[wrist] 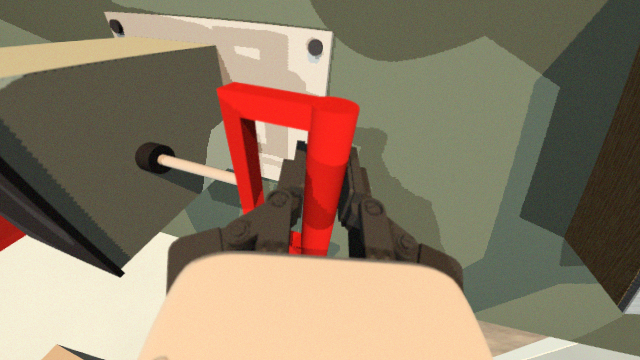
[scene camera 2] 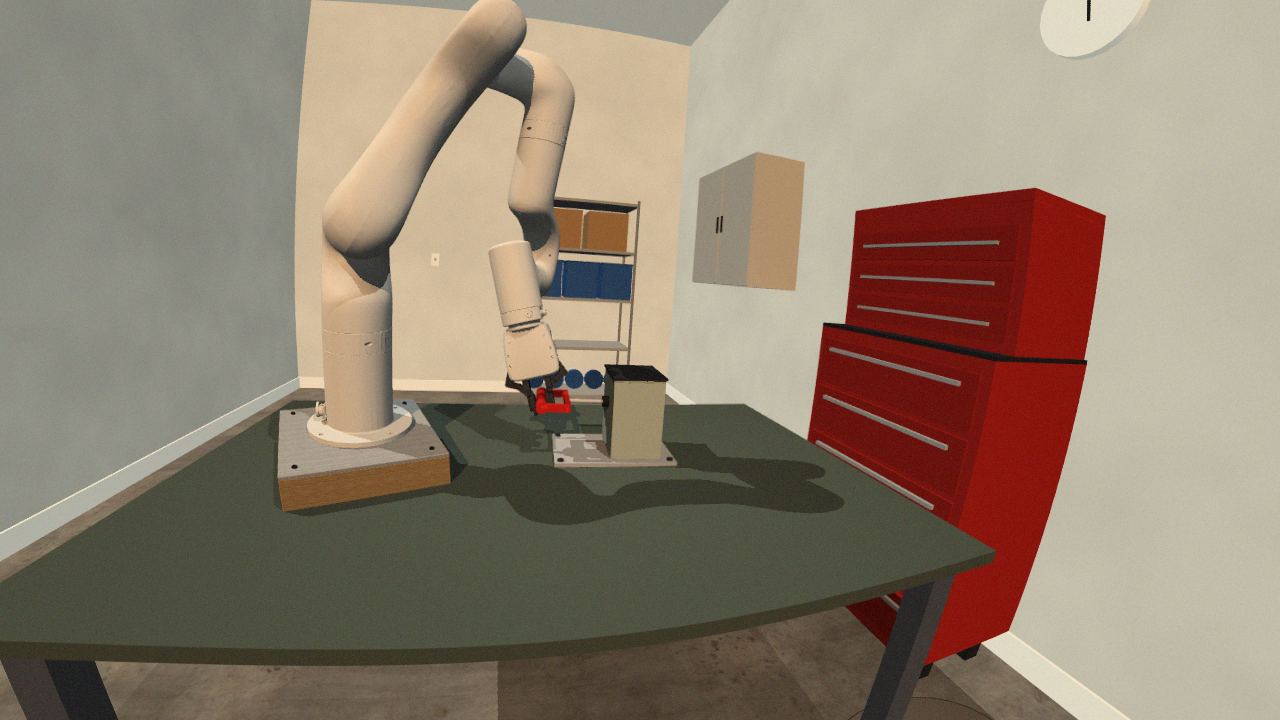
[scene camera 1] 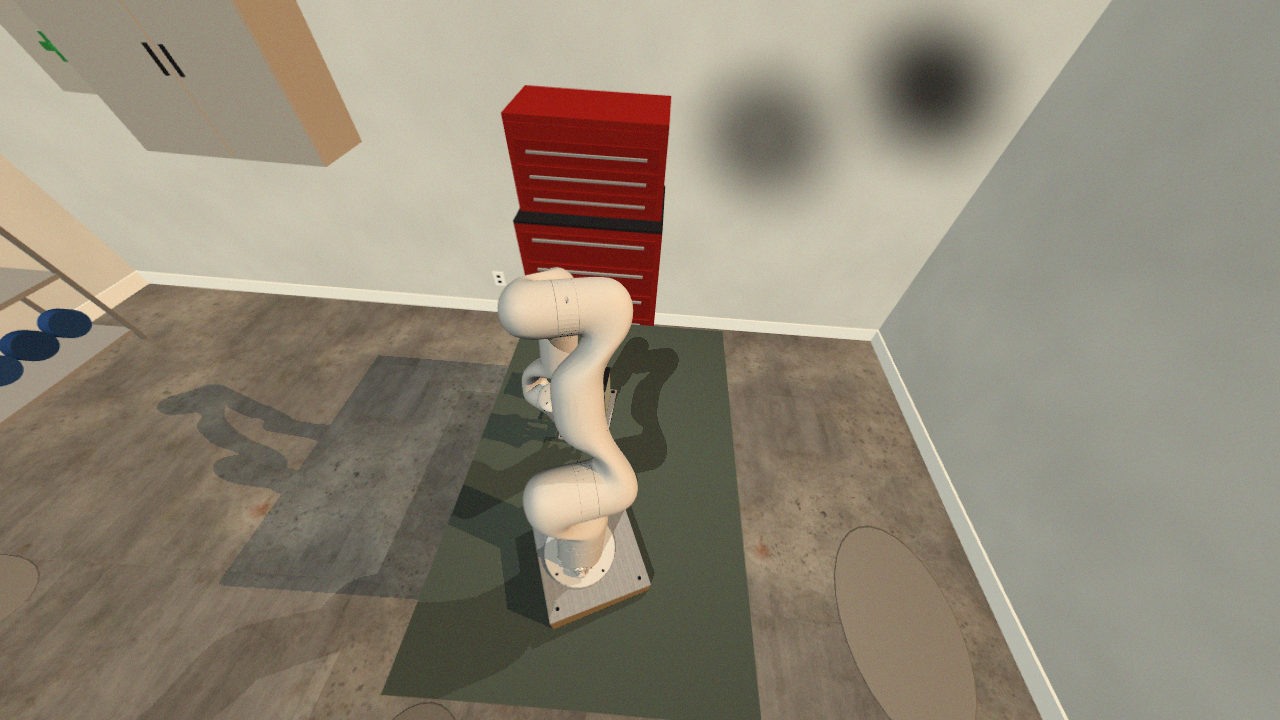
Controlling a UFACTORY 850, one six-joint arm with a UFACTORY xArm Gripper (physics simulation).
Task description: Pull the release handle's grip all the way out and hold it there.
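The release handle's red grip [scene camera 2: 554, 407] [wrist: 327, 175] is a rectangular frame with a thick round bar on its outer side. A thin pale rod [wrist: 197, 169] runs from a black collar [wrist: 154, 157] [scene camera 2: 605, 402] on the beige housing [scene camera 2: 637, 419] [wrist: 115, 105] to the grip's inner side, so the grip stands apart from the housing. My gripper [wrist: 323, 160] [scene camera 2: 543, 400] is shut on the grip's round bar, one finger on each side. In scene camera 1 the arm hides the grip and most of the housing.
The housing stands on a light base plate [scene camera 2: 581, 452] [wrist: 320, 75] on the dark green table [scene camera 2: 501, 573] [scene camera 1: 680, 573]. My arm's base block [scene camera 2: 358, 483] [scene camera 1: 595, 604] stands on the same table. A red tool cabinet [scene camera 2: 939, 295] [scene camera 1: 595, 134] is beyond the table.
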